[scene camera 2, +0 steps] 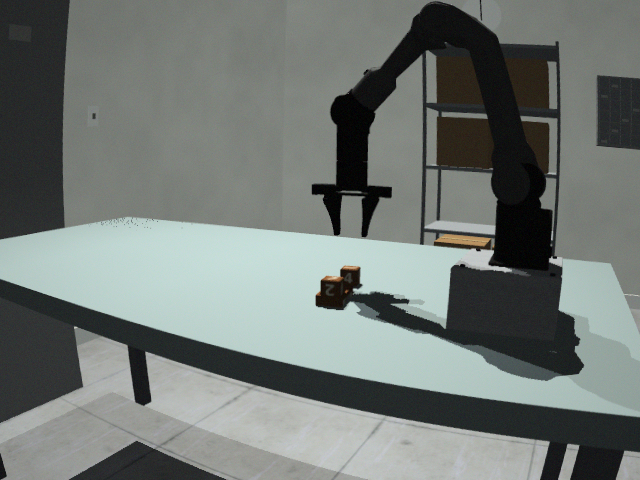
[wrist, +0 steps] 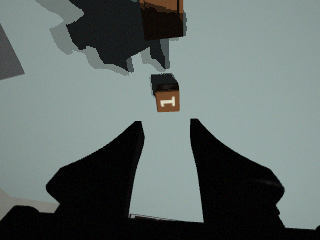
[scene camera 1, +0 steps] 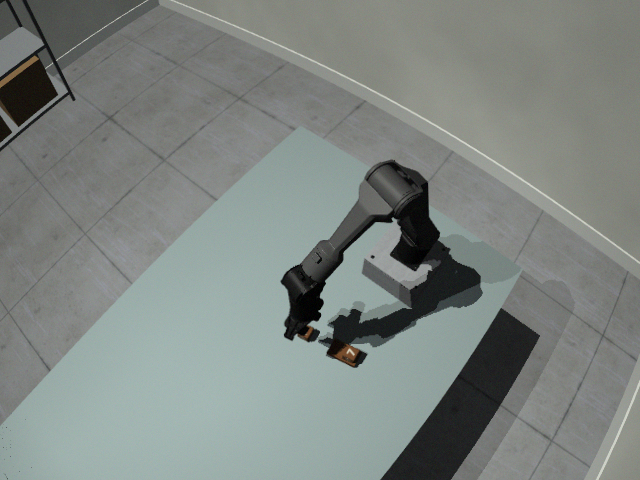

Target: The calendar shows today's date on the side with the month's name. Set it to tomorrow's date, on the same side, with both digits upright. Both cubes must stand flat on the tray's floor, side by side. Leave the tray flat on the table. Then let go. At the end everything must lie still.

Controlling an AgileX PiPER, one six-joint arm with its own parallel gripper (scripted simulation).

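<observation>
I can see my gripper at (scene camera 2: pixel 350 235), and the same gripper is visible to me at (scene camera 1: pixel 304 323) and at (wrist: pixel 165 128).
</observation>
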